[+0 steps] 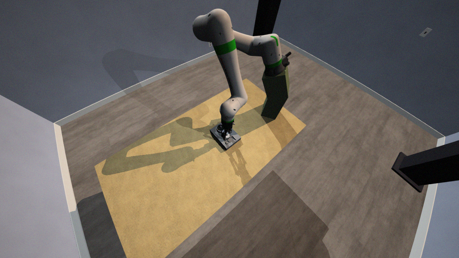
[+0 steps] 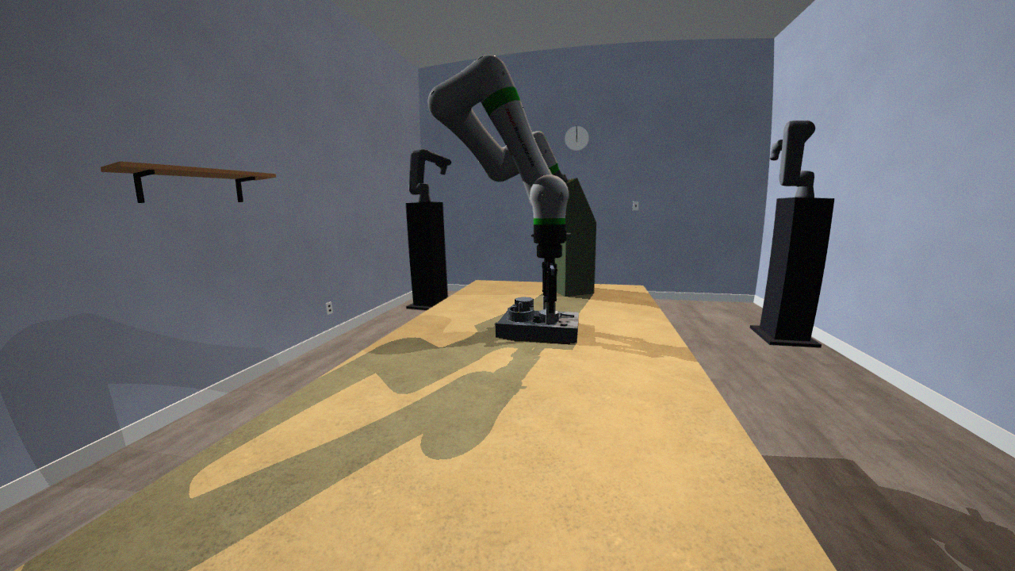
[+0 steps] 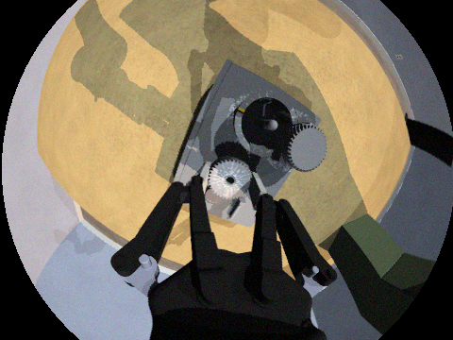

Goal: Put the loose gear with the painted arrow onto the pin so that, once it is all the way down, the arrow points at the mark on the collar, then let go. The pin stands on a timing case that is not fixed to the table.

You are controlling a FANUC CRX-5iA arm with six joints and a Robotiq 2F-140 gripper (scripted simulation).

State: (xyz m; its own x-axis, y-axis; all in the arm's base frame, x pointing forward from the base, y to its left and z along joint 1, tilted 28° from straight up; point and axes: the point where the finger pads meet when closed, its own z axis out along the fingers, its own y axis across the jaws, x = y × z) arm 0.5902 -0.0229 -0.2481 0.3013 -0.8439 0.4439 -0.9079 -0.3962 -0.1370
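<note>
The peg is 40 mm to the left of my hand, 40 mm behind it and 30 mm below it. The rest, counted from my hand: light toothed gear 20 mm below.
</note>
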